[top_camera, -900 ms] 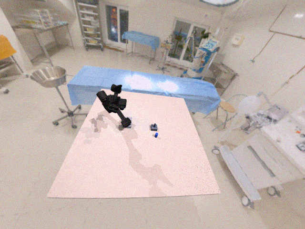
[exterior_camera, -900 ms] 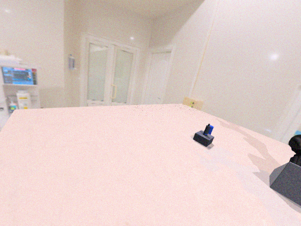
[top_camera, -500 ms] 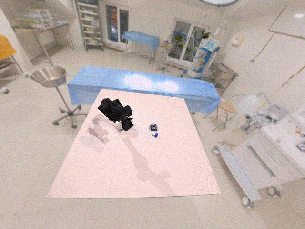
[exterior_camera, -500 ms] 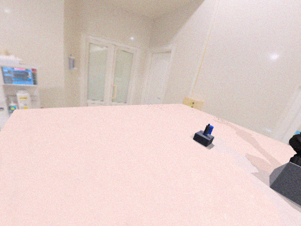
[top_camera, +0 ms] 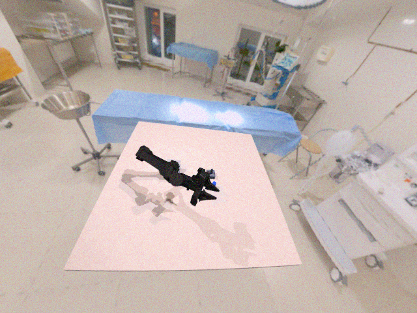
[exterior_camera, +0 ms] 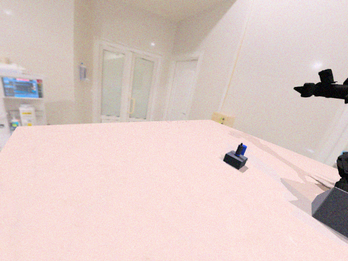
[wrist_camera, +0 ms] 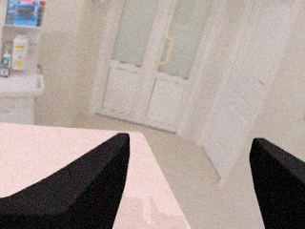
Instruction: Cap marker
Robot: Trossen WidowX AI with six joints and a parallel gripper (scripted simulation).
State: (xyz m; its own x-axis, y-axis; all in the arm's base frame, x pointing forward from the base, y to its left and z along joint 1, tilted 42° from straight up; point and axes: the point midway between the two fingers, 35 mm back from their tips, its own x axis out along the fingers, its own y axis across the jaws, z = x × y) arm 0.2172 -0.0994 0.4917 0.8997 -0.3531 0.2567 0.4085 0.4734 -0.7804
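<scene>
Right now my gripper tip is 80 mm short of the blue cap, 280 mm to the right of it and 350 mm above it. From my gripper tip the other things lie so: holder block 70 mm ahead, 390 mm to the left, 360 mm below.
</scene>
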